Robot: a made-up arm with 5 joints.
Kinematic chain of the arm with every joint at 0, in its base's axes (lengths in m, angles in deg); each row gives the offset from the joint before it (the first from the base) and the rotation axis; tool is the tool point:
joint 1: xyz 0 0 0.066 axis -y
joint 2: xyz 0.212 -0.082 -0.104 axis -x
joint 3: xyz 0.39 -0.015 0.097 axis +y
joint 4: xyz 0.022 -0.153 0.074 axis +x
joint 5: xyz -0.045 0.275 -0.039 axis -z
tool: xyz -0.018 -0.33 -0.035
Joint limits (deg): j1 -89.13..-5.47 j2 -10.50..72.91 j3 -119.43..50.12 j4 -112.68..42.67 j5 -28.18..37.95
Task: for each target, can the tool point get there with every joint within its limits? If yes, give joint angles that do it. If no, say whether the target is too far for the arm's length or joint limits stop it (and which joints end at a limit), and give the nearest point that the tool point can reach.
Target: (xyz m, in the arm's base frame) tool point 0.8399 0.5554 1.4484
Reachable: no: too far | nearest point 0.5326 0.0742 0.2947 | short by 1.287 m
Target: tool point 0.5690 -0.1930 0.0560
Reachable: yes | joints -18.10 39.10 -80.06 -49.60 -12.86
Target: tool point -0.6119 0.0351 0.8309
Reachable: no: joint limits stop it (at a limit: joint 1, joint 4, joint 5) | nearest point 0.3749 -0.0395 0.2200 | short by 1.163 m
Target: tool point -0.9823 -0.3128 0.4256
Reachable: no: joint limits stop it (at a limit: joint 1, joint 2, joint 4, joint 5) | nearest point -0.2168 -0.3103 -0.3548 | short by 1.093 m
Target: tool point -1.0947 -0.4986 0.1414
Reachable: no: joint limits stop it (at a limit: joint 1, joint 2, joint 4, joint 5) | nearest point -0.2502 -0.3040 -0.3952 | short by 1.019 m
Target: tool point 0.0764 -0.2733 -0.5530
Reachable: yes | joints -81.78 -0.90 -33.98 21.80 -9.94
